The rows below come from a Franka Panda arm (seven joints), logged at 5 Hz.
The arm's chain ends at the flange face. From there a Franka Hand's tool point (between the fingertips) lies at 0.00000 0.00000 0.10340 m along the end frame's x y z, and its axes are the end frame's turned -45 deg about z.
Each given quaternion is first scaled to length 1.
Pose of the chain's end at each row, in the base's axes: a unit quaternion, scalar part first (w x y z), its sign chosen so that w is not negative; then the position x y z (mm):
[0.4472, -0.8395, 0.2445, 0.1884, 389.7, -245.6, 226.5]
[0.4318, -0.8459, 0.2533, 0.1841, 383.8, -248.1, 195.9]
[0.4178, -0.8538, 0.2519, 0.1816, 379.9, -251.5, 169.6]
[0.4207, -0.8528, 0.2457, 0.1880, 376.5, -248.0, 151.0]
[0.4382, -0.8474, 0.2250, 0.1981, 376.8, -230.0, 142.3]
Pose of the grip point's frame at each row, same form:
[0.4853, -0.8692, -0.0954, 0.0029, 379.6, -158.4, 171.8]
[0.4694, -0.8784, -0.0897, 0.0048, 374.2, -162.9, 138.1]
[0.4555, -0.8852, -0.0940, 0.0079, 369.6, -168.3, 109.1]
[0.4606, -0.8819, -0.0994, 0.0127, 364.7, -164.3, 91.5]
[0.4807, -0.8690, -0.1164, 0.0153, 362.5, -144.0, 86.7]

